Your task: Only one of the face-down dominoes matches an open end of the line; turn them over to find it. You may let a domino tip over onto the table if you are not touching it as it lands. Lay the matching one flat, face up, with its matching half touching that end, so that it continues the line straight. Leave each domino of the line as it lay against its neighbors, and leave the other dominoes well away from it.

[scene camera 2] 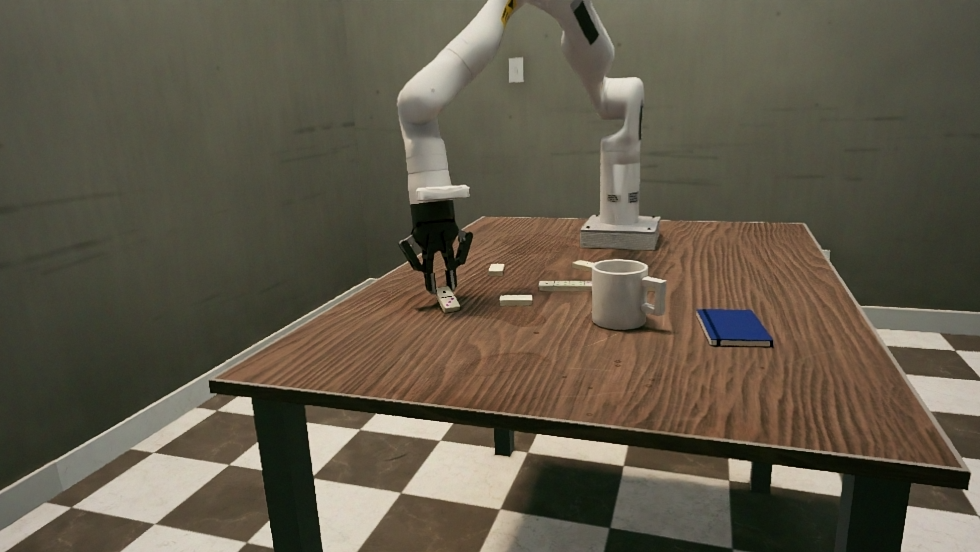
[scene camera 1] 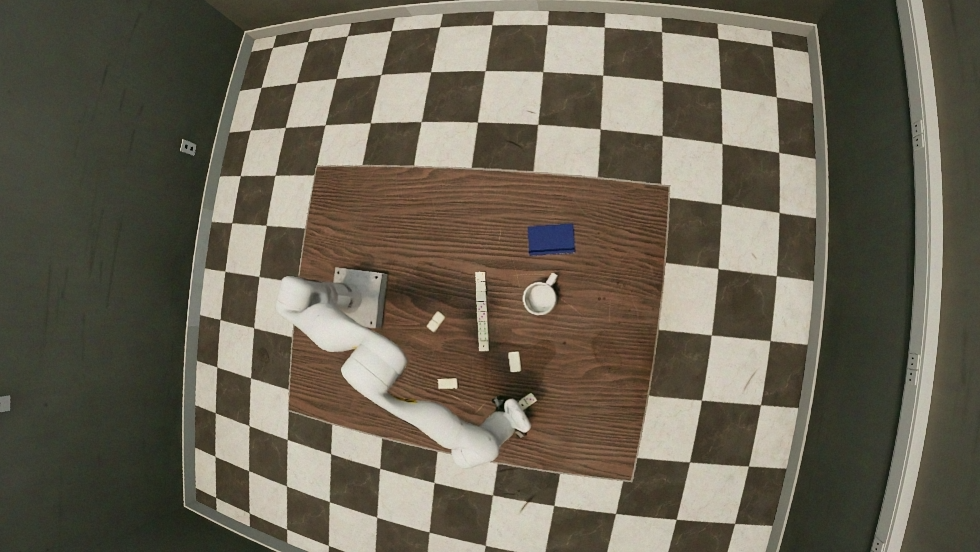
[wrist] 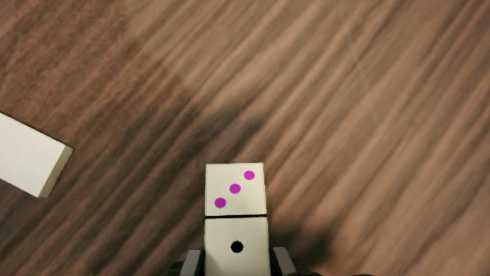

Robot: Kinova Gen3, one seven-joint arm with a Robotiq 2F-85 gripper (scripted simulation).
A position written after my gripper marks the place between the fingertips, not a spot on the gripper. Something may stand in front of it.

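Observation:
Gripper, mine (scene camera 2: 442,292), seen. White mug (scene camera 2: 619,301), seen; out of frame in the wrist view.

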